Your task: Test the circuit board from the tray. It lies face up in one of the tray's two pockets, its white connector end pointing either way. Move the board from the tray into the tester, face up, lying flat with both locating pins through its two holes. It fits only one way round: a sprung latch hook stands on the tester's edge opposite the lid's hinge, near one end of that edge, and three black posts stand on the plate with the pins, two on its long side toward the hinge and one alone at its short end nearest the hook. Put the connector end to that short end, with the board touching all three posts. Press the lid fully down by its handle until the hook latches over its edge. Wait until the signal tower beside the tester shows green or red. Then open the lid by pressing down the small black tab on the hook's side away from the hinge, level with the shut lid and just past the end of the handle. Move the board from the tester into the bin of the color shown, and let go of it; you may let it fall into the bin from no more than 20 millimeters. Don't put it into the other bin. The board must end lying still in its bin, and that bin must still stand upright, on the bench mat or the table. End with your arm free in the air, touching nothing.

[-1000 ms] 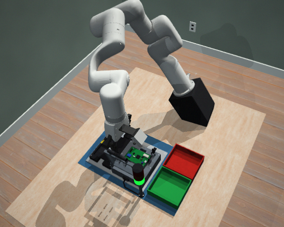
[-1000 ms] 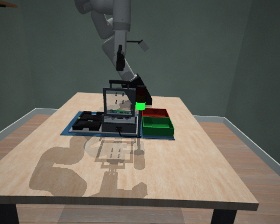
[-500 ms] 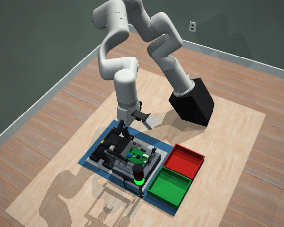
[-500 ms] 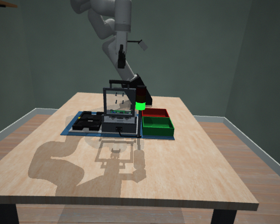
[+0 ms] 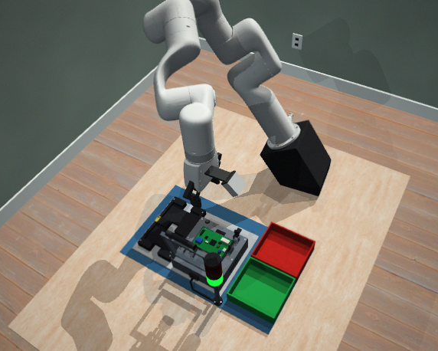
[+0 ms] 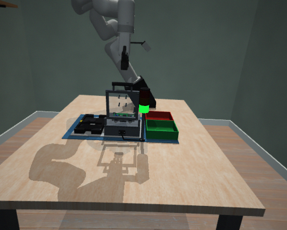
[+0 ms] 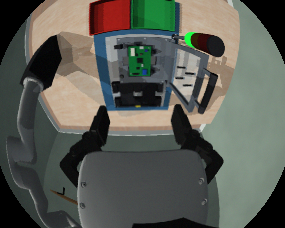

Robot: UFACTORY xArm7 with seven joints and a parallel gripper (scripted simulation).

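Now: hand 260 mm above the green circuit board. Also, from my hand: clear lid: 120 mm ahead, 20 mm to the right, 140 mm below; then tester plate: 10 mm ahead, 10 mm to the left, 260 mm below; then green bin: 70 mm ahead, 190 mm to the left, 320 mm below.
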